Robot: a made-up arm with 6 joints.
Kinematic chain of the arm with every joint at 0, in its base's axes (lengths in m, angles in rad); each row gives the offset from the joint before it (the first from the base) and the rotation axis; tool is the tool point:
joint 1: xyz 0 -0.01 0.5 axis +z
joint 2: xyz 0.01 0.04 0 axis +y
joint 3: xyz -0.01 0 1.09 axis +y
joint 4: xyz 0 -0.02 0.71 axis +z
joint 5: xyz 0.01 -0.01 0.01 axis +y
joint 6: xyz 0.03 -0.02 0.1 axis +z
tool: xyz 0.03 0 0
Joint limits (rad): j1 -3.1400..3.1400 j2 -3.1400..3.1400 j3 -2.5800..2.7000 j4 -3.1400..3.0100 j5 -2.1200..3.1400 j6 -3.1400..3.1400
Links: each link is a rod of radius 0.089 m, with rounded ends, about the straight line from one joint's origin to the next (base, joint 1, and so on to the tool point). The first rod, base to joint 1, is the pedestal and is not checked.
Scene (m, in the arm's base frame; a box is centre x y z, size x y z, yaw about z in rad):
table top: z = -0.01
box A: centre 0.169 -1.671 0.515 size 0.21 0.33 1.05 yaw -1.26
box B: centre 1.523 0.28 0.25 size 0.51 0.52 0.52 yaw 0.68
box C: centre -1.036 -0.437 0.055 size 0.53 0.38 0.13 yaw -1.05
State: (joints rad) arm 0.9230 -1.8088 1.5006 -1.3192 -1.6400 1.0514
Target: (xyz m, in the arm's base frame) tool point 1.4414 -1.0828 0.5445
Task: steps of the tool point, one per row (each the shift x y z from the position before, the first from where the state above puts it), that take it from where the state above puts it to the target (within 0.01 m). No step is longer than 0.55 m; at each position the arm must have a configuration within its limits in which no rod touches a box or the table.
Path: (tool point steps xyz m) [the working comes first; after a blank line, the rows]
Joints at the target: 2.5516 -1.7765 0.6052 -1.2072 -1.3405 0.9471
Straight joint move there: touches box A.

1: 0.2976 -0.2096 0.1654
2: 0.3503 -0.0976 0.1663
3: 0.3572 0.0260 0.1643
4: 0.3172 0.1424 0.1587
5: 0.2368 0.2336 0.1505
6: 0.1297 0.2854 0.1391
7: 0.3259 -0.2389 -0.3494
8: 0.2170 -0.1663 -0.4665
9: 0.0825 -0.0749 -0.5311

